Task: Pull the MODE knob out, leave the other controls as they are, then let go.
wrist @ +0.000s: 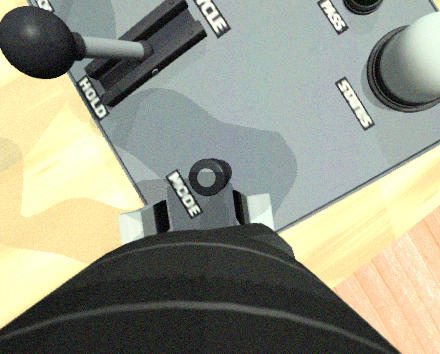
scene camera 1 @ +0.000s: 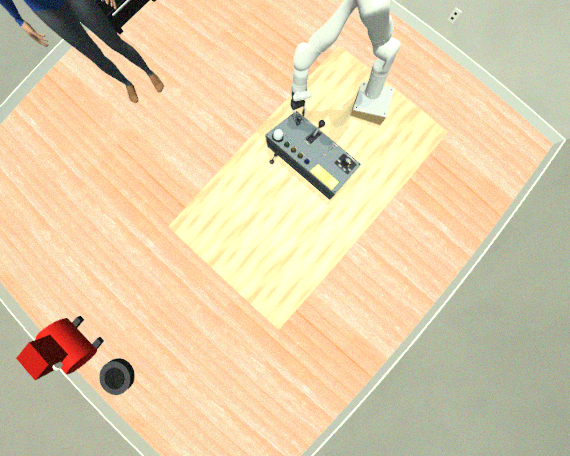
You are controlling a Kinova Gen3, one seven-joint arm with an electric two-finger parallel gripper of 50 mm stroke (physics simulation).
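Seen in the pictures: gripper, between the fingertips: (wrist: pixel 201 209) (scene camera 1: pixel 298 116); arm's base, origin of its link: (scene camera 1: pixel 372 92).
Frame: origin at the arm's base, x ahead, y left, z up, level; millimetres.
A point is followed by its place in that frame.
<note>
The MODE knob (wrist: pixel 210 177) {x 440, y -208, z 54 mm} is a small round black knob with a pale centre, standing on the grey control box (scene camera 1: pixel 327 148) {x 457, y 29, z 26 mm} (wrist: pixel 300 45) {x 555, y -159, z 43 mm} beside its MODE label (wrist: pixel 184 194) {x 418, y -207, z -2 mm}. My gripper (scene camera 1: pixel 299 114) {x 424, y -224, z 27 mm} (wrist: pixel 201 209) {x 424, y -224, z 27 mm} is open, with nothing between its fingers. In the wrist view its two pale, black-padded fingertips show just below the knob, one toward each side, and the knob appears above the gap between them. In the scene view the gripper is over the box's upper corner. Its exact height above the box is hard to tell.
A lever with a black ball (scene camera 1: pixel 321 123) {x 405, y -84, z 86 mm} (wrist: pixel 37 42) {x 398, y -98, z 85 mm} stands near the knob. A white STATUS dome (scene camera 1: pixel 278 134) {x 609, y -211, z 106 mm} (wrist: pixel 412 67) {x 575, y -219, z 90 mm} is on the other side. Coloured buttons, a yellow plate (scene camera 1: pixel 324 177) {x 617, y 117, z 63 mm} and a black dial area (scene camera 1: pixel 346 163) {x 471, y 157, z 42 mm} are farther along the box.
</note>
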